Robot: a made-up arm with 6 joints.
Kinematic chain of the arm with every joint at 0, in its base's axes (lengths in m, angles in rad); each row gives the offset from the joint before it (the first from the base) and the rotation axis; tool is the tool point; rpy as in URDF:
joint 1: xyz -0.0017 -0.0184 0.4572 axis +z
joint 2: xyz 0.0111 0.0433 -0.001 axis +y
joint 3: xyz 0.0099 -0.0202 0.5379 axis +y
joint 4: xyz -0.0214 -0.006 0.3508 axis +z
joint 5: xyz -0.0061 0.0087 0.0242 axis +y
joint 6: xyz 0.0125 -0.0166 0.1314 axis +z
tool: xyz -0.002 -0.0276 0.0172 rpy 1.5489 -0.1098 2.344
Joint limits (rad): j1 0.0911..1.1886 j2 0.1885..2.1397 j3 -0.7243..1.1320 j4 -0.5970..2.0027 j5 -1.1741..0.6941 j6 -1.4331..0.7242
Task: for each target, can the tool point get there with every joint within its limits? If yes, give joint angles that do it. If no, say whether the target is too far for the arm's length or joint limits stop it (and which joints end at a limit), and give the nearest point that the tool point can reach.
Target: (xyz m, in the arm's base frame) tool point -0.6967 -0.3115 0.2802
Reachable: no: joint limits stop it (at a limit: joint 2, joint 3, joint 5) | nearest point -0.2228 -0.1117 1.2555 | short by 1.103 m
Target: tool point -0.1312 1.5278 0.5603
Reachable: no: too far | nearest point 0.2549 0.9750 0.5324 | short by 0.675 m
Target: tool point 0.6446 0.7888 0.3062
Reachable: yes | joints 0.8792 1.9092 -0.4625 0.8254 0.1516 0.2108
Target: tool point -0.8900 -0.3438 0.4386
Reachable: no: joint limits stop it (at a limit: joint 2, joint 3, joint 5) | nearest point -0.2273 -0.1011 1.2557 | short by 1.080 m
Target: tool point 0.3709 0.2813 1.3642
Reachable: yes | joints 0.7161 0.6634 -0.1810 0.0977 -0.5943 -0.7680
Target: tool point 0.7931 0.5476 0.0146
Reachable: yes | joints 0.6361 1.9080 0.2236 -0.0989 -0.1221 0.3364
